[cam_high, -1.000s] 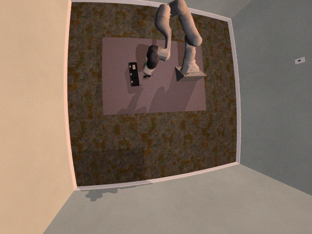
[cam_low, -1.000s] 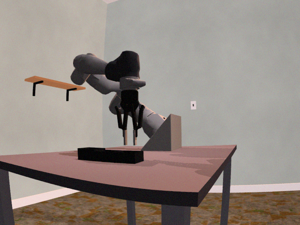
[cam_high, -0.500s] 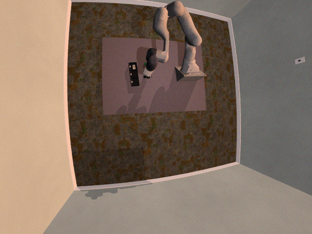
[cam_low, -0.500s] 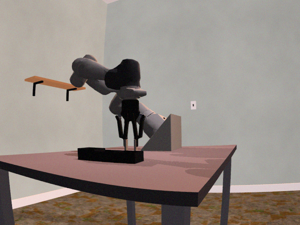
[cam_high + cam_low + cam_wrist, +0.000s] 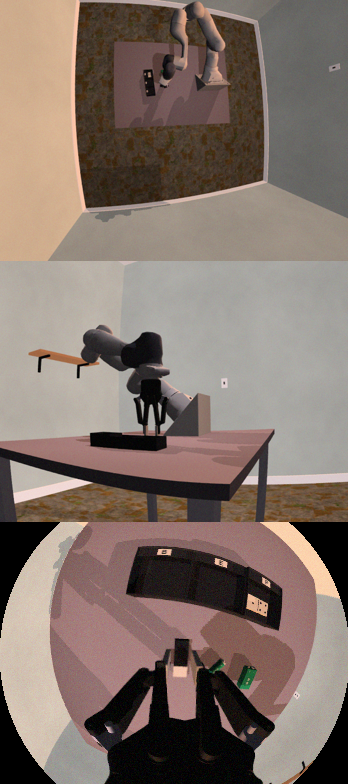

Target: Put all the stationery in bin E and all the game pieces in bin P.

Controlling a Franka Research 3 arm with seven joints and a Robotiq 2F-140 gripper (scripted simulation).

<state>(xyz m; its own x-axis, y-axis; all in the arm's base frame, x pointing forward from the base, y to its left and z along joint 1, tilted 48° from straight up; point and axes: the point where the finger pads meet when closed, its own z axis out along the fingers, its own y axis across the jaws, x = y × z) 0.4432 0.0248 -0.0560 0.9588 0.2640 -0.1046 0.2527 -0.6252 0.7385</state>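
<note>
Right now my hand is 140 mm short of the black bin row, 10 mm to the left of it and 10 mm above it. Round my hand: green cylinder: 60 mm to the right, 30 mm below; flat green block: 140 mm to the right, 30 mm below, 10 mm ahead; white spotted piece: 140 mm ahead, 100 mm to the right, 20 mm below.
</note>
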